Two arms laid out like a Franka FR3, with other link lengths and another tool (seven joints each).
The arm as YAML. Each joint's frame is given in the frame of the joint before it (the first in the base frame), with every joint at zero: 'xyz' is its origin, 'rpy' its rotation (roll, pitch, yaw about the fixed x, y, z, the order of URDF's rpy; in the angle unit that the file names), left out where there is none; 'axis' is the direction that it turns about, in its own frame. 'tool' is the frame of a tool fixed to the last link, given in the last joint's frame.
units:
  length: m
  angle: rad
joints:
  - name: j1
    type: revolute
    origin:
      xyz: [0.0, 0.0, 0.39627]
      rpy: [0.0, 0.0, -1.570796]
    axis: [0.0, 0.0, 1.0]
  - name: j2
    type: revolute
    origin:
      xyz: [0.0, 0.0, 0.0]
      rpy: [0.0, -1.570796, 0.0]
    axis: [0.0, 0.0, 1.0]
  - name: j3
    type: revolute
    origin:
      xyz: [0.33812, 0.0, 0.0]
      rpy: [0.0, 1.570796, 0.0]
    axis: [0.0, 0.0, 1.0]
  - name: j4
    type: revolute
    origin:
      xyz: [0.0, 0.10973, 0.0]
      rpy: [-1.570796, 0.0, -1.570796]
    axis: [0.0, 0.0, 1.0]
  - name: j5
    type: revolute
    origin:
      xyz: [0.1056, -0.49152, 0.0]
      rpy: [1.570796, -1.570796, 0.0]
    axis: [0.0, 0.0, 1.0]
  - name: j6
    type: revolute
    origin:
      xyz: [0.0, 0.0, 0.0]
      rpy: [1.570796, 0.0, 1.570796]
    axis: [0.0, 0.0, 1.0]
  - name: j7
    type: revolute
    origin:
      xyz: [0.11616, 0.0, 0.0]
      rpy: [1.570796, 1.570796, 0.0]
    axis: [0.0, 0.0, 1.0]
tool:
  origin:
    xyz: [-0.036, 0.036, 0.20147]
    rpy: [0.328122, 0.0, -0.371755]
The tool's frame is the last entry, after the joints.
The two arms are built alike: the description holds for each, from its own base.
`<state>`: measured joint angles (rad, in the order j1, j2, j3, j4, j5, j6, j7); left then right.
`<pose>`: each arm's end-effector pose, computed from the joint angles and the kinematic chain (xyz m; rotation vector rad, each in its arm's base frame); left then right.
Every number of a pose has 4 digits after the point. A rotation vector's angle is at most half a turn.
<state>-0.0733 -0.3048 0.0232 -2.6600 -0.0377 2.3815 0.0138 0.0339 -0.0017 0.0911 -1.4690 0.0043 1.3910 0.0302</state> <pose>0.5809 -0.0681 0.2831 -1.7255 -2.4077 0.4191 0.7213 0.0543 0.6778 -1.4987 -2.4479 0.4715</pose>
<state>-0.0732 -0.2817 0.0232 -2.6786 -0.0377 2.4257 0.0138 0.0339 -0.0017 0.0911 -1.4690 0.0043 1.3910 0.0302</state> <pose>0.5779 -0.0675 0.2658 -1.7248 -2.4105 0.4153 0.7213 0.0543 0.6778 -1.4987 -2.4479 0.4715</pose>
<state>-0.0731 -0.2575 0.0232 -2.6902 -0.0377 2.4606 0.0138 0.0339 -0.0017 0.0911 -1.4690 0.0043 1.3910 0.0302</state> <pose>0.5758 -0.0669 0.2507 -1.7224 -2.4107 0.4141 0.7213 0.0543 0.6778 -1.4987 -2.4479 0.4715</pose>
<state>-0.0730 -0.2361 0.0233 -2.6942 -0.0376 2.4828 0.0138 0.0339 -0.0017 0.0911 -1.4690 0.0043 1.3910 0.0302</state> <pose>0.5749 -0.0665 0.2396 -1.7190 -2.4090 0.4149 0.7213 0.0543 0.6778 -1.4987 -2.4479 0.4715</pose>
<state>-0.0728 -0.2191 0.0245 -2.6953 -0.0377 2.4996 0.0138 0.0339 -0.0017 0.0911 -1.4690 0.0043 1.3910 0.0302</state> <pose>0.5750 -0.0655 0.2318 -1.7158 -2.4098 0.4154 0.7213 0.0543 0.6778 -1.4987 -2.4479 0.4715</pose>
